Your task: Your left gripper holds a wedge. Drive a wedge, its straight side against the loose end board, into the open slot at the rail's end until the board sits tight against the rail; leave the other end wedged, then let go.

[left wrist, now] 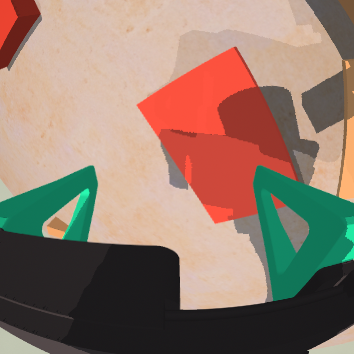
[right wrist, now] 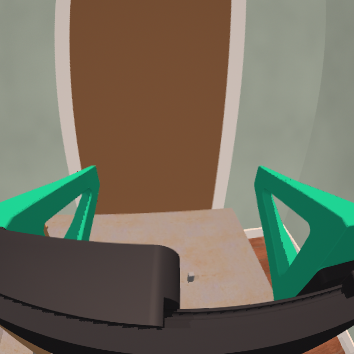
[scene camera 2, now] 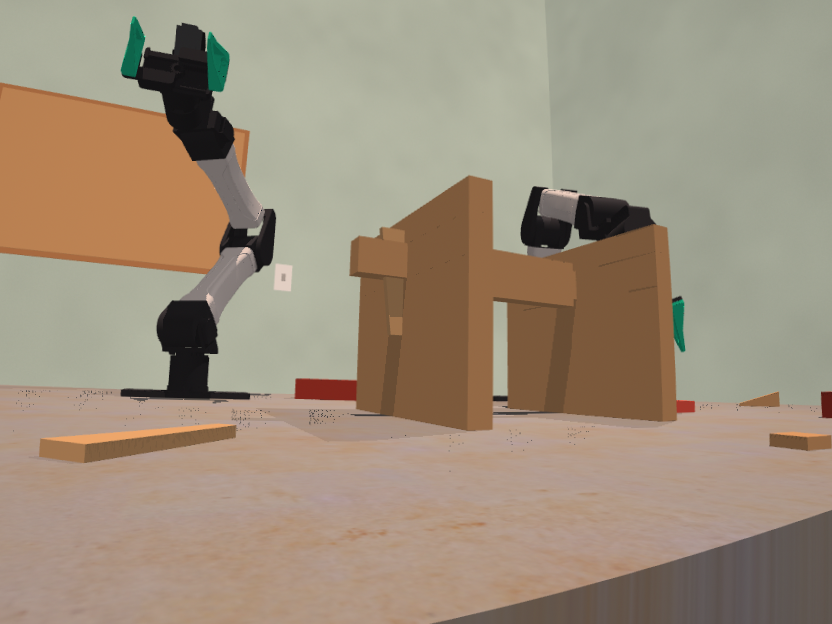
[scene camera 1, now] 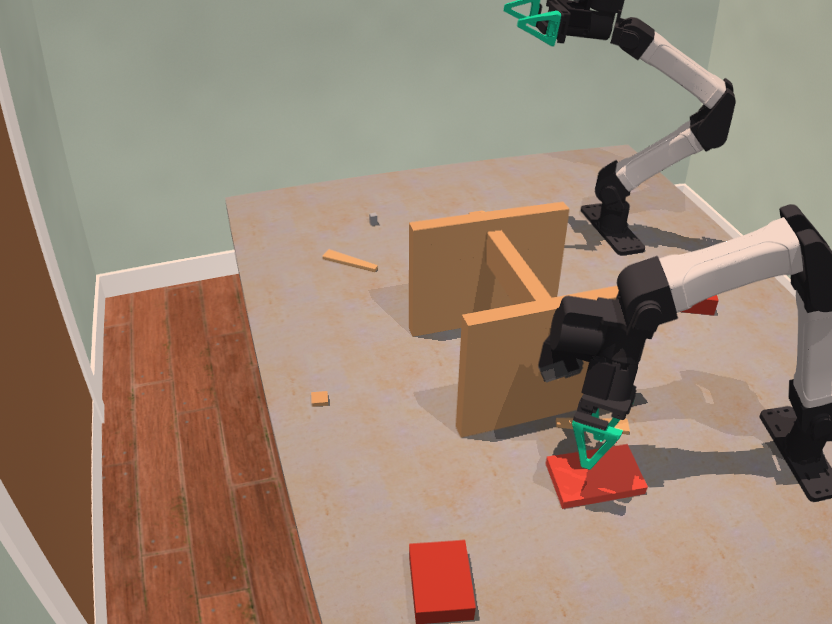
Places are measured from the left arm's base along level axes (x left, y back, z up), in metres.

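Where they show: left gripper, between the fingertips: (left wrist: 174, 174) (scene camera 1: 592, 453); right gripper, between the fingertips: (right wrist: 176, 174) (scene camera 2: 171, 27) (scene camera 1: 510, 15); left arm's base, origin of its link: (scene camera 1: 799, 453); right arm's base, origin of its link: (scene camera 2: 187, 397) (scene camera 1: 611, 229).
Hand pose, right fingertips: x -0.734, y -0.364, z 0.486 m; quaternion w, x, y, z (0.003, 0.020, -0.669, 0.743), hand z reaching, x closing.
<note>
Things, the pixels of their top centre, and the offset from my right fingertips. "pt": a spot on its surface instead.
- rail, centre of its top: (scene camera 2: 500, 253) (scene camera 1: 520, 266) dx +0.434, dy -0.076, dz -0.284 m
- far end board, centre of its top: (scene camera 2: 414, 220) (scene camera 1: 491, 215) dx +0.311, dy -0.095, dz -0.261 m
- rail's end, a spot on its surface: (scene camera 2: 372, 257) pt dx +0.259, dy -0.117, dz -0.316 m
- loose wedge, a spot on its surface: (scene camera 1: 626, 427) pt dx +0.627, dy +0.076, dz -0.478 m
- red slab, centre of its top: (left wrist: 224, 152) (scene camera 1: 597, 471) dx +0.715, dy -0.005, dz -0.469 m
- red block, centre of its top: (scene camera 1: 441, 575) dx +0.865, dy -0.269, dz -0.454 m
- long wooden piece, centre of its top: (scene camera 2: 154, 431) (scene camera 1: 351, 258) dx +0.094, dy -0.325, dz -0.478 m
- small wooden block, centre of its top: (scene camera 2: 799, 434) (scene camera 1: 319, 397) dx +0.487, dy -0.408, dz -0.477 m
- grey cube, centre of its top: (scene camera 1: 373, 214) dx -0.049, dy -0.266, dz -0.462 m
- wedge-shaped piece, centre of its top: (left wrist: 60, 239) (scene camera 2: 758, 391) dx +1.062, dy +0.043, dz -0.458 m
The near end board (scene camera 1: 500, 382) (scene camera 2: 621, 329) stands upright at one end of the rail (scene camera 1: 520, 265) (scene camera 2: 534, 278); the far end board (scene camera 1: 443, 275) (scene camera 2: 443, 322) stands at the other. A wedge (scene camera 2: 393, 295) sits through the rail's end (scene camera 2: 372, 257) outside the far board. The near slot is hidden behind my left arm. A loose wedge (scene camera 1: 626, 427) lies on the table beside the near board, partly covered by my fingers. My left gripper (scene camera 1: 596, 450) (left wrist: 174, 174) is open and empty, low over a red slab (scene camera 1: 621, 473) (left wrist: 195, 110). My right gripper (scene camera 1: 512, 16) (right wrist: 176, 174) is open, high up.
A red block (scene camera 1: 440, 574) stands at the lower middle of scene camera 1. Also on the table are a long wooden piece (scene camera 1: 349, 260) (scene camera 2: 137, 441), a small wooden block (scene camera 1: 319, 397) (scene camera 2: 798, 440), a grey cube (scene camera 1: 373, 218) and another wedge-shaped piece (scene camera 2: 764, 400).
</note>
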